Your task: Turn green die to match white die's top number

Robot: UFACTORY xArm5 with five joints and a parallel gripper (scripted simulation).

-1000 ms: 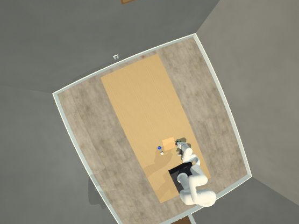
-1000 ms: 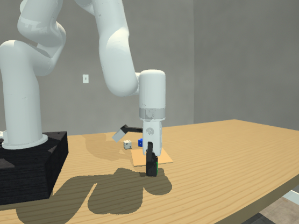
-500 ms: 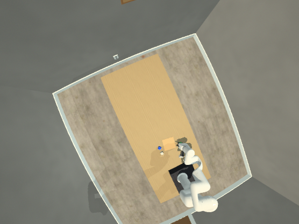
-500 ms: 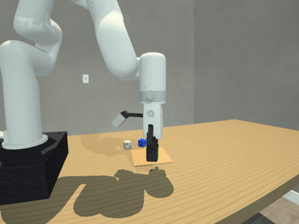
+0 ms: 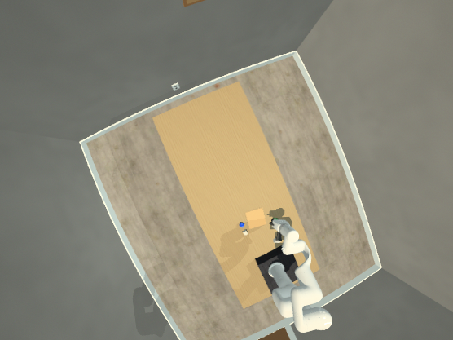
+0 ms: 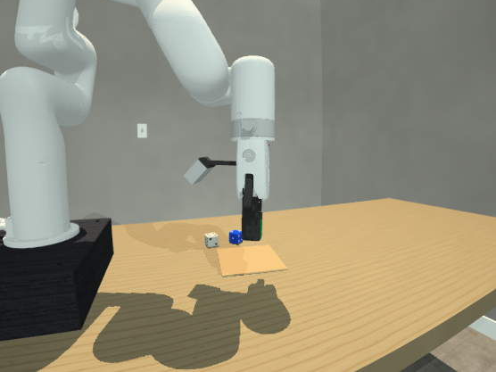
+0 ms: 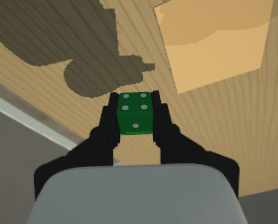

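Now: the tan mat 40 mm ahead of my hand, 110 mm to the left of it and 120 mm below it. Round my hand: blue die: 50 mm ahead, 230 mm to the left, 100 mm below; green die: 10 mm below; white die: 20 mm behind, 240 mm to the left, 100 mm below.
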